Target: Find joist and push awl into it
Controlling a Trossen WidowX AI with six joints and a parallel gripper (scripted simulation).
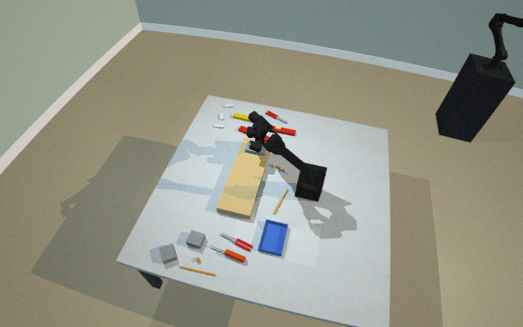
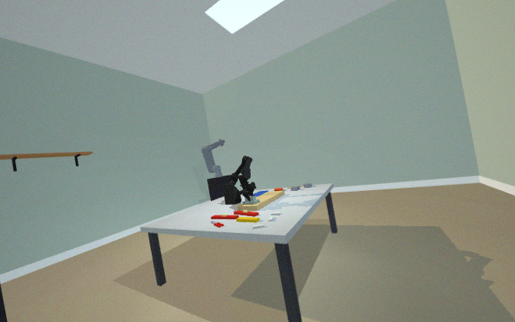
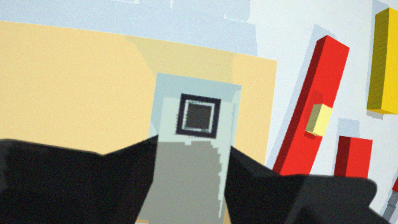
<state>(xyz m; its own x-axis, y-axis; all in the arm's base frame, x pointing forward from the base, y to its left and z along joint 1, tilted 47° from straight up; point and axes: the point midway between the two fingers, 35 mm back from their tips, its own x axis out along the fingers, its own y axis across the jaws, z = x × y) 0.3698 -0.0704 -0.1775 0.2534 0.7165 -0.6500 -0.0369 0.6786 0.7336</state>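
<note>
Now: the blue tray 510 mm to the left of my gripper tip, 250 mm behind it and 50 mm below it. Also, from my gripper tip: square indicator (30 mm above, 20 mm ahead); stud finder (20 mm above, 10 mm ahead); awl (200 mm behind, 80 mm to the left, 60 mm below).
</note>
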